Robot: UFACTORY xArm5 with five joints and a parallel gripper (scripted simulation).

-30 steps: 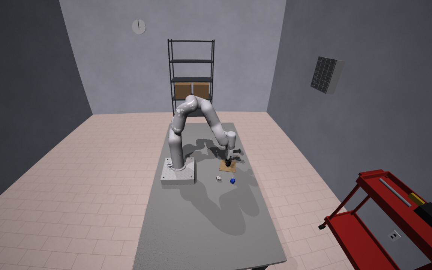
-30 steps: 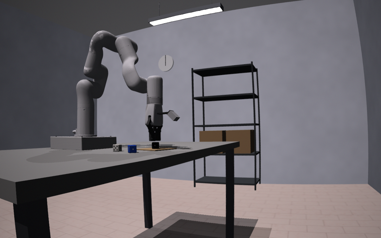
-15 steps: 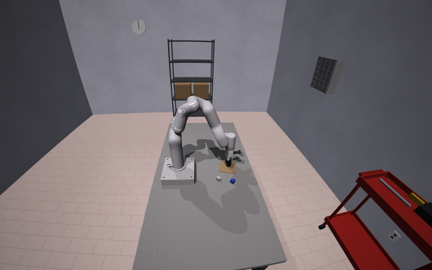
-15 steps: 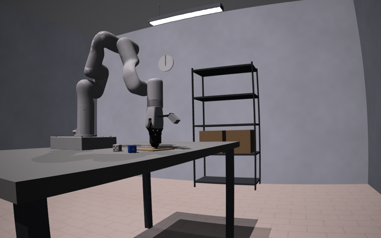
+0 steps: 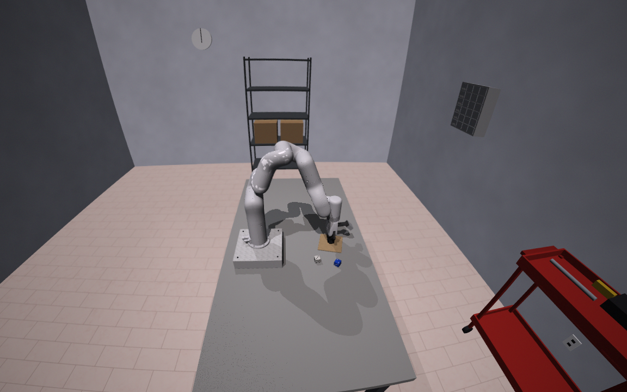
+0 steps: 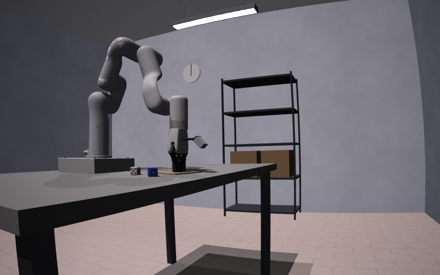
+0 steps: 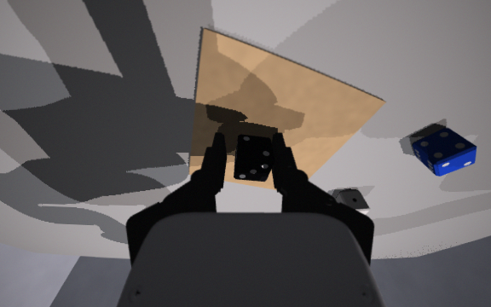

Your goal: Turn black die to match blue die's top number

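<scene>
My hand is 10 mm past the black die and 10 mm above it. The rest, counted from my hand: blue die: 20 mm behind, 190 mm to the right, 10 mm below; then white die: 120 mm behind, 140 mm to the right, 10 mm below; then tan mat: 10 mm behind, 20 mm to the right, 20 mm below.
</scene>
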